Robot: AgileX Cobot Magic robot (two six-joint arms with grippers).
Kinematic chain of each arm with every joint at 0, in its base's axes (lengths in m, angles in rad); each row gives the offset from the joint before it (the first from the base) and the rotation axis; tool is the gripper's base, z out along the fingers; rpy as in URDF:
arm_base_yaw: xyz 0 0 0.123 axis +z
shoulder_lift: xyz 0 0 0 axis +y
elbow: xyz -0.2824 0 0.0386 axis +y
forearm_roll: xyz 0.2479 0 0.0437 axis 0.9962 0 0.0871
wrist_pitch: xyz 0 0 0 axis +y
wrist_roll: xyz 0.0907 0 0.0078 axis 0.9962 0 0.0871
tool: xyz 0 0 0 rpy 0 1.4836 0
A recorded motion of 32 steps. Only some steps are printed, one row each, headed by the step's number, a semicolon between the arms.
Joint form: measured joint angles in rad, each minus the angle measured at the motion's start. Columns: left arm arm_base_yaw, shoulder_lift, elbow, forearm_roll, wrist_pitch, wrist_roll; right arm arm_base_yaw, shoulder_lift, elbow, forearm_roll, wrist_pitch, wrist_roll.
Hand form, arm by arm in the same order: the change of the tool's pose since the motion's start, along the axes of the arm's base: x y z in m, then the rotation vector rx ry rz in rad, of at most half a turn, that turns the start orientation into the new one. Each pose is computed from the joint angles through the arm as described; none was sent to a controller.
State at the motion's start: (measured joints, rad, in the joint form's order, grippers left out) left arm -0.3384 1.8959 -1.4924 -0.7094 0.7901 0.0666; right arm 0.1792 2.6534 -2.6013 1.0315 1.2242 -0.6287
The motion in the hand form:
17: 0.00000 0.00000 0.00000 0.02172 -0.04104 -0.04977; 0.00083 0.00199 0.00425 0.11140 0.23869 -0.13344
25: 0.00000 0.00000 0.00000 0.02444 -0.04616 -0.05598; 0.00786 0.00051 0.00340 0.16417 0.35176 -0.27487
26: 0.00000 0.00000 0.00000 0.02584 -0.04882 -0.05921; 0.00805 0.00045 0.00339 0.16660 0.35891 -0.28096
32: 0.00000 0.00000 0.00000 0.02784 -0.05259 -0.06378; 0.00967 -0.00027 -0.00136 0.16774 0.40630 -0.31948
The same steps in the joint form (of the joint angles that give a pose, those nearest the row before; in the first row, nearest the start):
17: 0.0000 0.0000 0.0000 0.0000 0.0000 0.0681; 0.0000 0.0000 0.0001 0.0532 -0.0155 0.2721
25: 0.0000 0.0000 0.0000 0.0000 0.0000 0.0766; 0.0000 0.0031 0.0001 0.0450 -0.0918 0.4457
26: 0.0000 0.0000 0.0000 0.0000 0.0000 0.0810; 0.0000 0.0031 0.0000 0.0443 -0.0939 0.4555
32: 0.0000 0.0000 0.0000 0.0000 0.0000 0.0872; 0.0000 0.0100 -0.0001 0.0281 -0.1041 0.5152

